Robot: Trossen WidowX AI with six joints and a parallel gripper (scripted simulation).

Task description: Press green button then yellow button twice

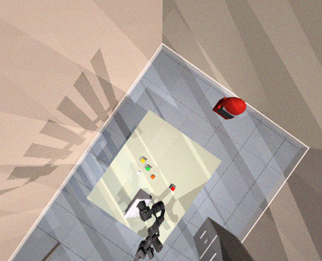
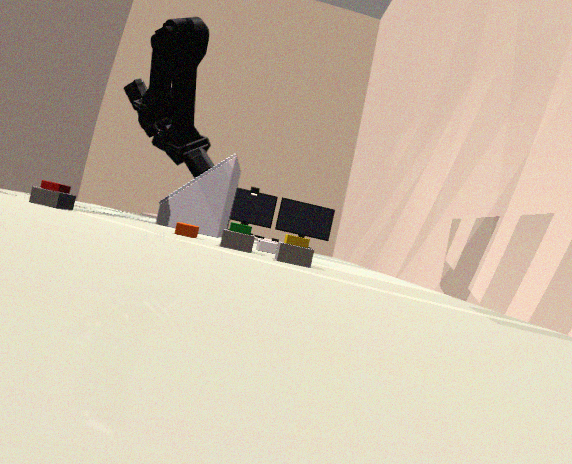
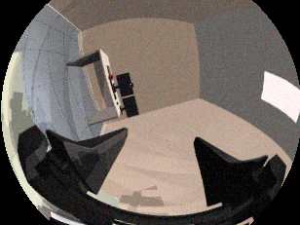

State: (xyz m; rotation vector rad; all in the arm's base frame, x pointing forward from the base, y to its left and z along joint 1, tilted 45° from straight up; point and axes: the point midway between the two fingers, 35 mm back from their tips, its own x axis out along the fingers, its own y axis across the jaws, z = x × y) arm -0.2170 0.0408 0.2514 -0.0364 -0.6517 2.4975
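Now: the red button 490 mm ahead of my gripper tip, 300 mm below it and 80 mm to the right of it. The rest, counted from my gripper tip: green button 540 mm ahead, 300 mm below, 230 mm to the left; orange block 490 mm ahead, 320 mm below, 150 mm to the left; yellow button 590 mm ahead, 310 mm to the left, 300 mm below.
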